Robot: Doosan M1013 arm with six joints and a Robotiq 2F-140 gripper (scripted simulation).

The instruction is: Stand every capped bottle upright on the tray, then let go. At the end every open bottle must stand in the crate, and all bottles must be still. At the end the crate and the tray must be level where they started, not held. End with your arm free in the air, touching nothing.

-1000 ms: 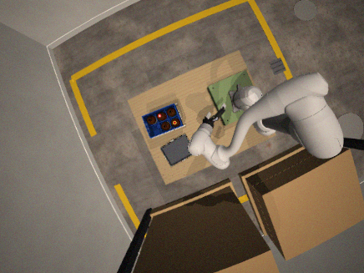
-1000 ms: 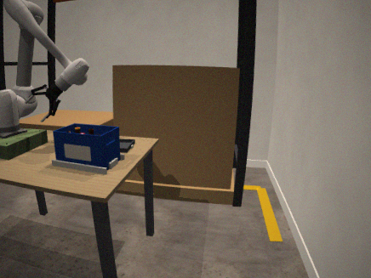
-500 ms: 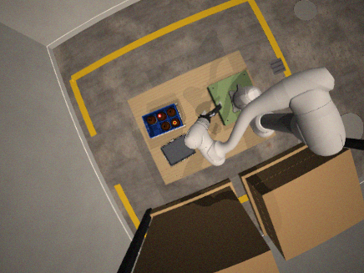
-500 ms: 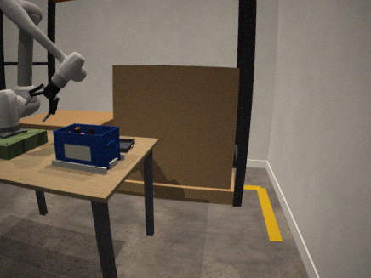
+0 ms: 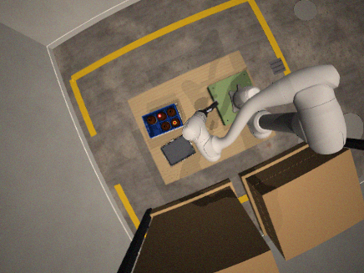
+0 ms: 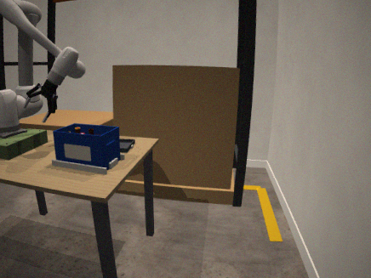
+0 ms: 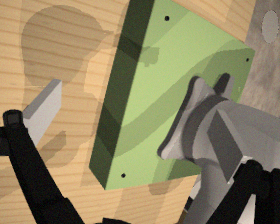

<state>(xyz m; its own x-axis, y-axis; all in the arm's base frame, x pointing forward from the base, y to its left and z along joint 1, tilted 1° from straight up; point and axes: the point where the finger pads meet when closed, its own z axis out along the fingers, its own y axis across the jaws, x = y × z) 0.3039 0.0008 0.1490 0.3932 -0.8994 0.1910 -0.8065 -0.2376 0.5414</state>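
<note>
The blue crate is 36 cm ahead of my hand, 15 cm below it and 3 cm to the left of it. Round my hand: grey tray 31 cm to the left, 31 cm ahead, 22 cm below; brown capped bottle 27 cm ahead, 14 cm below, 7 cm to the left; uncapped bottle 46 cm ahead, 14 cm below.
</note>
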